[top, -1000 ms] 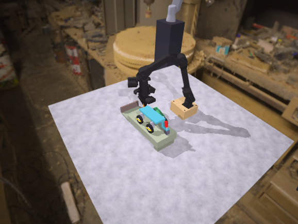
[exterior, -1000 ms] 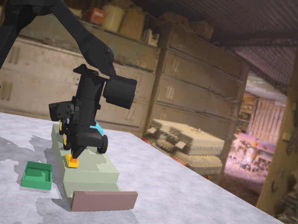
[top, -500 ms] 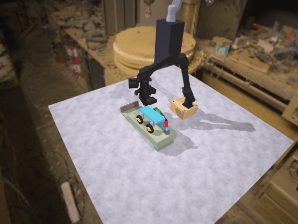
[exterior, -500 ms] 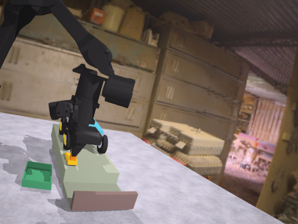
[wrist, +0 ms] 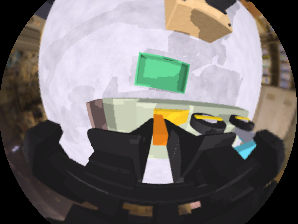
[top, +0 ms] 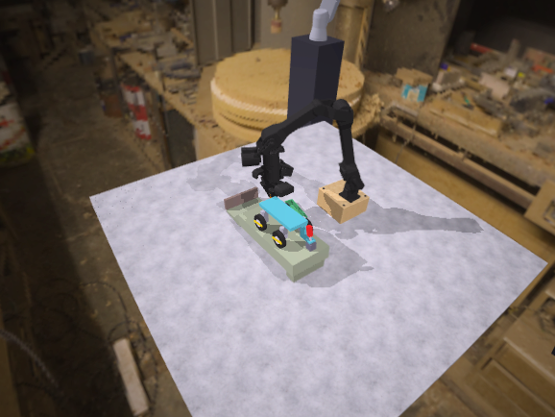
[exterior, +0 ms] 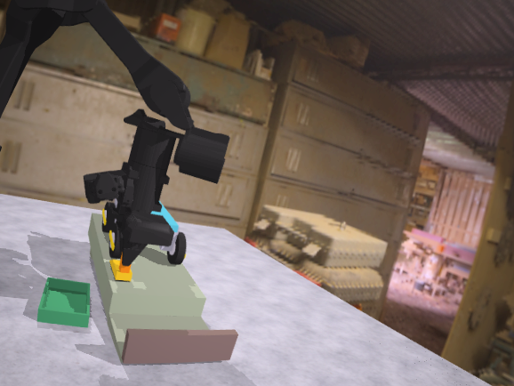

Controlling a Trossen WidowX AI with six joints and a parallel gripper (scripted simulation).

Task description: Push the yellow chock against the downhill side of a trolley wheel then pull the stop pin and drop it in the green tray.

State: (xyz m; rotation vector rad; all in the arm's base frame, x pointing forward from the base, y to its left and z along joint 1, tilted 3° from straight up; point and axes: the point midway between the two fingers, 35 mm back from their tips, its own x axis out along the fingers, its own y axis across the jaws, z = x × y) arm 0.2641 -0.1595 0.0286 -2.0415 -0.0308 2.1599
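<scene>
Right now my gripper tip is 60 mm short of the red-headed stop pin, 250 mm to the right of it and 40 mm below it. From my gripper tip the other things lie so: pale green ramp 70 mm ahead, 130 mm to the left, 40 mm below; then yellow chock 20 mm to the left, 10 mm below; then green tray 80 mm behind, 30 mm to the left, 100 mm below.
</scene>
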